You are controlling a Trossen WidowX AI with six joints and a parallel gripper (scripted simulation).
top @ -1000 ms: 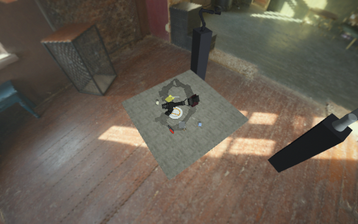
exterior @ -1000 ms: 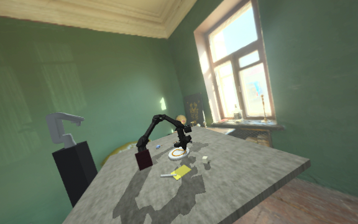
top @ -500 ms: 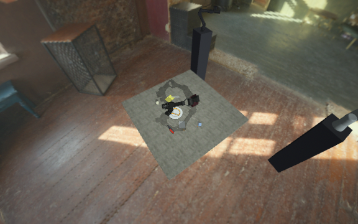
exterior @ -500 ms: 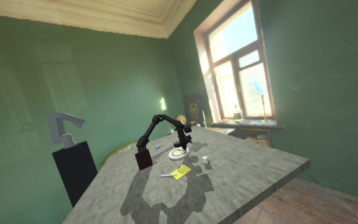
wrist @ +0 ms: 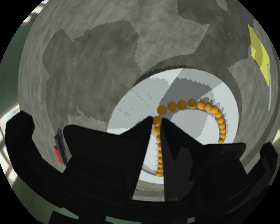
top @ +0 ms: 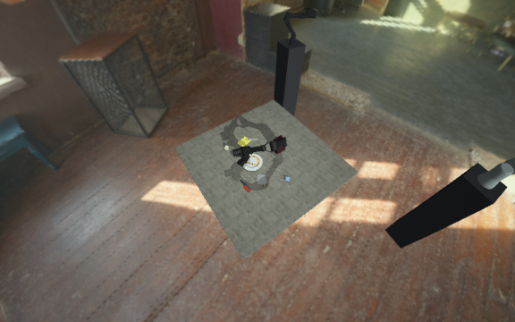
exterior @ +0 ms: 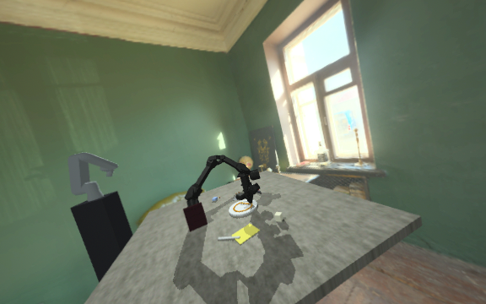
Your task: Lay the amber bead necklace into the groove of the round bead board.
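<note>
The board is 6 cm behind my gripper tip, 1 cm to the left of it and 1 cm below it. From my gripper tip the other things lie so: red tool (23 cm to the left, 11 cm ahead, 1 cm below); then grey square (22 cm to the left, 5 cm behind, 2 cm below); then small white cube (25 cm to the right, 8 cm ahead).
</note>
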